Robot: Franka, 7 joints.
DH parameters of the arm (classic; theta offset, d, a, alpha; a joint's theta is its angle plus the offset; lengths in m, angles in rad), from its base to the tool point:
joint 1: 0 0.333 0 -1.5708
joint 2: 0 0 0 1.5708
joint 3: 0 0.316 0.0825 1.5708
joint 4: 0 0 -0.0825 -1.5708
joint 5: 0 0.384 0 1.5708
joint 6: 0 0 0.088 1.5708
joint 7: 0 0.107 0 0
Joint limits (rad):
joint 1: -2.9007..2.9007
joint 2: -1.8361..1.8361
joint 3: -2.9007..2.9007
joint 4: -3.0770..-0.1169
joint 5: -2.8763..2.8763
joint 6: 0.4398..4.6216
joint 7: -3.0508..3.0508
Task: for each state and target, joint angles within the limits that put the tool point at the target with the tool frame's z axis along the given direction. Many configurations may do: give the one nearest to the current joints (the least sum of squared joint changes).
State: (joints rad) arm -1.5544 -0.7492 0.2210 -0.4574 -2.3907 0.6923 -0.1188
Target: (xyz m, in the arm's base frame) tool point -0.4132 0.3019 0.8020 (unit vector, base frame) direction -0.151 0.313 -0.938
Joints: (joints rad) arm -1.0930 -1.1687 -0.4306 -1.1494 -2.2504 0.5522 -0.1188
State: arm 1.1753 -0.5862 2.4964 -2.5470 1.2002 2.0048 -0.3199
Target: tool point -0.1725 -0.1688 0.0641 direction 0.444 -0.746 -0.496
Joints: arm 1.1337 -0.5025 2.6553 -2.8264 1.7581 1.8427 -0.3199
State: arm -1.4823 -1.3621 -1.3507 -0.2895 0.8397 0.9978 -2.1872
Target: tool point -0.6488 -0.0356 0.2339 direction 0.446 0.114 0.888
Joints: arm -0.6709 -1.8361 -1.8017 -1.1664 1.2179 0.8091 -2.1872
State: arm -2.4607 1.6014 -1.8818 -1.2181 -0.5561 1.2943 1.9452
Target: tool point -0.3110 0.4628 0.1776 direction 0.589 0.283 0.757
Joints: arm -2.8169 1.7949 -1.2514 -1.8727 -0.6365 1.7040 1.9452
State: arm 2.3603 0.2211 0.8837 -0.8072 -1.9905 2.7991 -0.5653
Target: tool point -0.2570 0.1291 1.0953 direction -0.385 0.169 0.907
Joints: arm 2.1392 0.3535 1.0980 -0.1959 -1.7908 3.2379 -0.5653
